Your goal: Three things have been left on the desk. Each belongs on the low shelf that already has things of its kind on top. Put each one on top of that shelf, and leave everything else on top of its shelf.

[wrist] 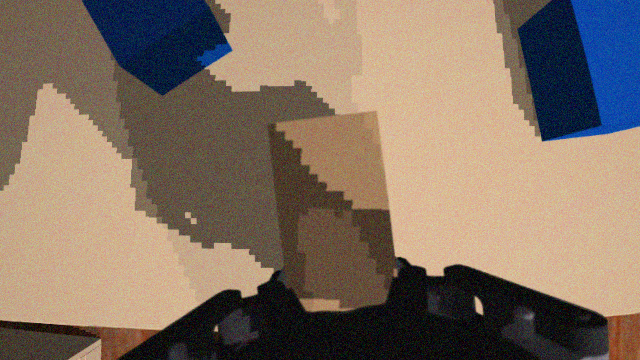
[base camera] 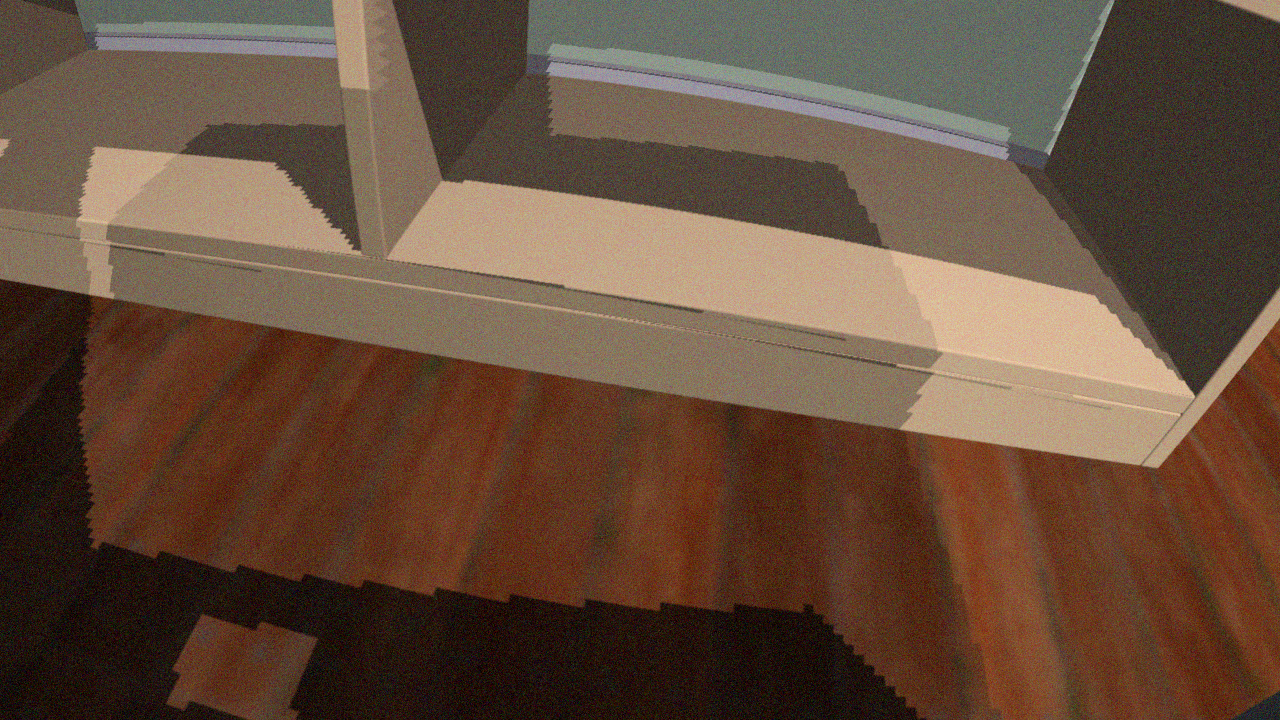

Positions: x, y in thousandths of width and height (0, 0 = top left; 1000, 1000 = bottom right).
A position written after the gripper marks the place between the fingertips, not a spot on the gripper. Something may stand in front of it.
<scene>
In view: the gripper (wrist: 530, 754) and a tan box (wrist: 523, 607).
</scene>
